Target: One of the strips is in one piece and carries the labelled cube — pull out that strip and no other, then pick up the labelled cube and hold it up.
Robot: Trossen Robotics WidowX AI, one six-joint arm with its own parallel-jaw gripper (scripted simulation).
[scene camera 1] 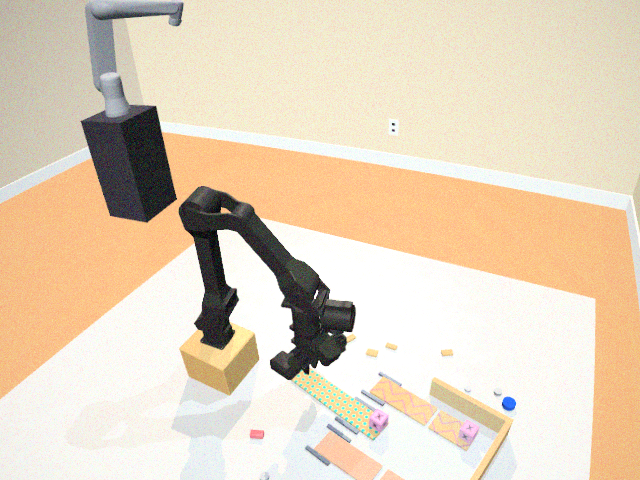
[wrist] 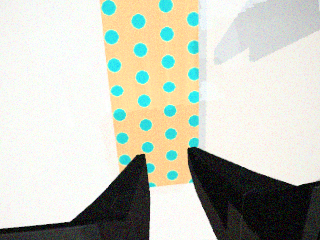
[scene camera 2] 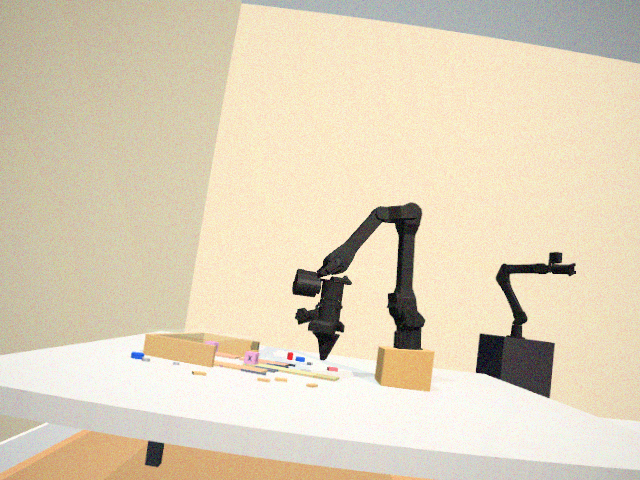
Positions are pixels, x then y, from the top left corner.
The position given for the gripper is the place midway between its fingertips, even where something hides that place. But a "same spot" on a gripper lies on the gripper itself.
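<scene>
Gripper visible in scene camera 2 (323, 360), scene camera 1 and the wrist view. On the gripper, same spot: (wrist: 230, 194) and (scene camera 1: 308, 366).
</scene>
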